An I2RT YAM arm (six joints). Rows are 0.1 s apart.
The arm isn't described. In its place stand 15 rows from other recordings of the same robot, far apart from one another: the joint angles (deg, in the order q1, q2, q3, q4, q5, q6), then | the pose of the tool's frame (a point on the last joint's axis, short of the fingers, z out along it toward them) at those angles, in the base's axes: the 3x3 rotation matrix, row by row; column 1 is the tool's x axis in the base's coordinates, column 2 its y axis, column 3 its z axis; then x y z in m.
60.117 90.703 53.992 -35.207 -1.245 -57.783 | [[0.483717 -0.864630 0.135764], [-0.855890 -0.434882 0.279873], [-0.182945 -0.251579 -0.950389]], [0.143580 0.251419 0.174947]
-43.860 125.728 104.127 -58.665 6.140 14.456 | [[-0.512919 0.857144 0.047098], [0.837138 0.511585 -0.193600], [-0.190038 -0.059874 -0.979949]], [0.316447 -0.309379 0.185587]
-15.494 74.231 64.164 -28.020 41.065 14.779 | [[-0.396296 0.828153 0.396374], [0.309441 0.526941 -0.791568], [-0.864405 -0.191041 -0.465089]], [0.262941 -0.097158 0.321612]
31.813 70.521 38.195 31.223 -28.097 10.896 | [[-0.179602 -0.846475 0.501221], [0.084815 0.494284 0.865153], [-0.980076 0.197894 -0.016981]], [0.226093 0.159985 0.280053]
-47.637 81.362 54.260 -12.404 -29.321 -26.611 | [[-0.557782 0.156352 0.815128], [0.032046 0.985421 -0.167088], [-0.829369 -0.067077 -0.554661]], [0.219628 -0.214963 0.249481]
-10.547 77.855 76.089 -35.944 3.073 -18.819 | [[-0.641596 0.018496 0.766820], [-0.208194 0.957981 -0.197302], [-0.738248 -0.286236 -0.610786]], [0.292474 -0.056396 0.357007]
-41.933 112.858 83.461 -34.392 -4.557 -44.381 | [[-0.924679 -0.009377 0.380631], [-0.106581 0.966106 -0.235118], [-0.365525 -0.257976 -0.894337]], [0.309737 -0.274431 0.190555]
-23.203 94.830 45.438 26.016 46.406 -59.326 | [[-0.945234 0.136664 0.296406], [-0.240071 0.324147 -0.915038], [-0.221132 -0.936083 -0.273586]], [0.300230 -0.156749 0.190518]
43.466 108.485 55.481 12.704 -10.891 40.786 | [[-0.865031 -0.284023 0.413584], [0.063923 0.755228 0.652338], [-0.497629 0.590730 -0.635140]], [0.272733 0.267775 0.133838]
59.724 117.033 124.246 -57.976 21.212 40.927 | [[-0.746864 -0.265296 0.609764], [-0.068002 0.942634 0.326830], [-0.661491 0.202632 -0.722060]], [0.234628 0.376356 0.355924]
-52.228 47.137 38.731 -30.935 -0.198 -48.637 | [[-0.848632 0.229837 0.476444], [-0.130165 0.782256 -0.609207], [-0.512719 -0.579008 -0.633931]], [0.108094 -0.139294 0.261070]
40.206 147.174 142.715 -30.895 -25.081 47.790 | [[-0.925530 -0.242888 0.290516], [0.096085 0.591451 0.800596], [-0.366281 0.768890 -0.524068]], [0.431248 0.384270 0.235908]
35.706 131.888 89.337 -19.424 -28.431 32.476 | [[-0.977826 -0.201329 0.057653], [-0.121301 0.768905 0.627751], [-0.170714 0.606838 -0.776276]], [0.369164 0.286203 0.095599]
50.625 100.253 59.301 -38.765 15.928 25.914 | [[-0.872711 -0.367848 0.321035], [-0.400969 0.915156 -0.041404], [-0.278566 -0.164858 -0.946162]], [0.204642 0.233958 0.151528]
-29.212 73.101 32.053 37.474 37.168 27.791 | [[0.378575 0.835002 0.399316], [0.213993 0.340776 -0.915467], [-0.900493 0.432023 -0.049675]], [0.224813 -0.150347 0.244081]
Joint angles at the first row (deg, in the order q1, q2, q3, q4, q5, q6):
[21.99, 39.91, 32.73, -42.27, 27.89, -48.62]
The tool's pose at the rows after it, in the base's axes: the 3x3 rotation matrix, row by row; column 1 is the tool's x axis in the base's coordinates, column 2 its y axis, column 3 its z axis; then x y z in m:
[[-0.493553 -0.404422 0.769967], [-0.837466 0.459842 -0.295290], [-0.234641 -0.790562 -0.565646]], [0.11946 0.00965 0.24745]
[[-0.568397 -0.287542 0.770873], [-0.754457 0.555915 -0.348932], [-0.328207 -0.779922 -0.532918]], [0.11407 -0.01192 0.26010]
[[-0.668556 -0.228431 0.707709], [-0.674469 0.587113 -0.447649], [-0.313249 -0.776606 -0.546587]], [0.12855 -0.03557 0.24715]
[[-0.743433 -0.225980 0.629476], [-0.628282 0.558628 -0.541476], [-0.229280 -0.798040 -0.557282]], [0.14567 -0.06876 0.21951]
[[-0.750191 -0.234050 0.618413], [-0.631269 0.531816 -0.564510], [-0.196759 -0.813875 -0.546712]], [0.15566 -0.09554 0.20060]
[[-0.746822 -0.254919 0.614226], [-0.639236 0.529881 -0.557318], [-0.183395 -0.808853 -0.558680]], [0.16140 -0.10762 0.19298]
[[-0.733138 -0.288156 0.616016], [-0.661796 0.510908 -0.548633], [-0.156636 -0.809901 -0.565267]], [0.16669 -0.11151 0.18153]
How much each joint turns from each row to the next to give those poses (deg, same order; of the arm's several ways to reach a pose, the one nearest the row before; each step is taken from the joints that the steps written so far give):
[-9.64, -9.02, -0.55, 1.59, -0.94, -4.44]
[-12.02, -2.61, 1.47, 0.58, -6.26, -0.35]
[-11.09, 4.47, -2.58, 6.72, -2.77, -2.44]
[-11.11, 8.08, -4.90, 12.70, -2.38, -7.36]
[-7.58, 7.56, -2.89, 11.97, -4.73, -6.04]
[-2.72, 4.69, -0.05, 4.19, -2.49, -2.32]
[-0.26, 3.67, -1.25, 4.52, -0.69, -2.22]

